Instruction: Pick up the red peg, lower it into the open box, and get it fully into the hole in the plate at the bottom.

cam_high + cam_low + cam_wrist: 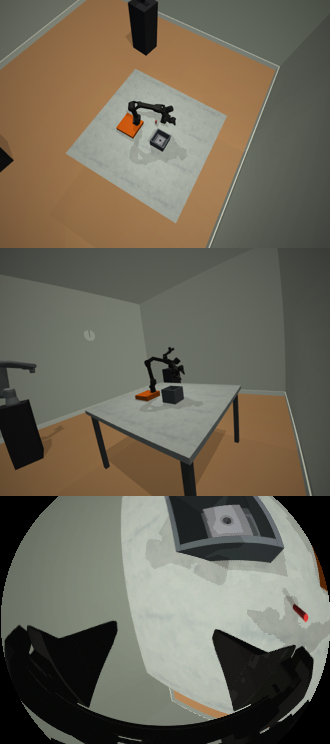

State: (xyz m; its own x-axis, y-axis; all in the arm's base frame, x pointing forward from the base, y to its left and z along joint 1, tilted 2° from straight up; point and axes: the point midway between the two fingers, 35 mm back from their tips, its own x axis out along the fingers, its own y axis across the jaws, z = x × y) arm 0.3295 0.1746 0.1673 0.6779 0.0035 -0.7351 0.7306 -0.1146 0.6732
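My gripper tip is now 19 cm past the red peg, 2 cm to the left of it and 18 cm above it.
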